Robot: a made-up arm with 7 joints. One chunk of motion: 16 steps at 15 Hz.
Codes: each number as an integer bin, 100 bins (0 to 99) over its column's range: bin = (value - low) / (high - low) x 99, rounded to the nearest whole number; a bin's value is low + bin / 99 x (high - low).
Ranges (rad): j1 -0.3..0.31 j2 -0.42..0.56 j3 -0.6..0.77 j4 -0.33..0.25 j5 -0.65..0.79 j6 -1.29..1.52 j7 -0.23..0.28
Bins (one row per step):
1: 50 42 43 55 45 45 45
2: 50 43 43 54 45 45 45
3: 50 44 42 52 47 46 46
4: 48 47 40 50 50 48 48
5: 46 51 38 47 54 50 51
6: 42 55 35 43 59 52 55
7: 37 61 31 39 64 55 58
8: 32 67 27 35 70 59 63
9: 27 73 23 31 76 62 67
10: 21 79 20 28 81 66 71
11: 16 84 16 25 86 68 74
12: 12 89 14 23 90 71 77
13: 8 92 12 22 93 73 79
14: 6 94 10 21 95 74 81
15: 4 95 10 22 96 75 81
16: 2 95 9 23 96 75 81
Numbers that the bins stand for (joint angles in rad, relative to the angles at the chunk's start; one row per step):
1: 0.0081 -0.0042 -0.0049 -0.0078 0.0045 -0.0127 0.0018
2: 0.0081 0.0057 -0.0049 -0.0136 0.0045 -0.0127 0.0018
3: 0.0081 0.0156 -0.0188 -0.0254 0.0336 0.0157 0.0070
4: -0.0042 0.0453 -0.0465 -0.0371 0.0773 0.0724 0.0173
5: -0.0166 0.0848 -0.0741 -0.0546 0.1355 0.1292 0.0327
6: -0.0412 0.1244 -0.1157 -0.0781 0.2082 0.1860 0.0533
7: -0.0720 0.1838 -0.1710 -0.1015 0.2809 0.2711 0.0688
8: -0.1028 0.2432 -0.2264 -0.1249 0.3682 0.3846 0.0945
9: -0.1336 0.3026 -0.2817 -0.1484 0.4555 0.4698 0.1152
10: -0.1706 0.3620 -0.3232 -0.1660 0.5282 0.5833 0.1358
11: -0.2014 0.4115 -0.3786 -0.1835 0.6009 0.6401 0.1512
12: -0.2261 0.4610 -0.4063 -0.1953 0.6591 0.7253 0.1667
13: -0.2507 0.4907 -0.4339 -0.2011 0.7027 0.7820 0.1770
14: -0.2630 0.5105 -0.4616 -0.2070 0.7318 0.8104 0.1873
15: -0.2754 0.5204 -0.4616 -0.2011 0.7464 0.8388 0.1873
16: -0.2877 0.5204 -0.4755 -0.1953 0.7464 0.8388 0.1873

